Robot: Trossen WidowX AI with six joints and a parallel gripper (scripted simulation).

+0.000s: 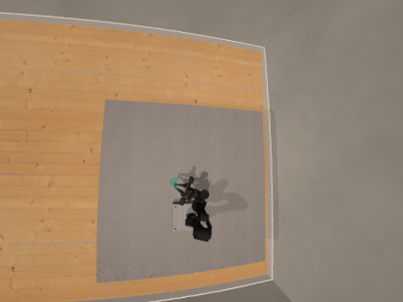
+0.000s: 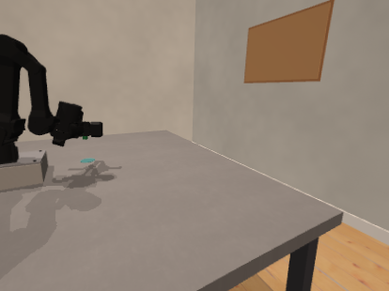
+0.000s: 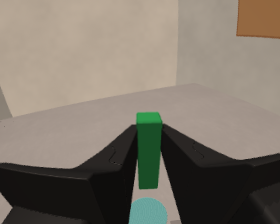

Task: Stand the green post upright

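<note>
Now: the cyan circle 16 cm below my hand, 3 cm to the left of it and 2 cm ahead of it. Also, from my hand: green post (3 cm to the left, 2 cm below, 1 cm ahead).
</note>
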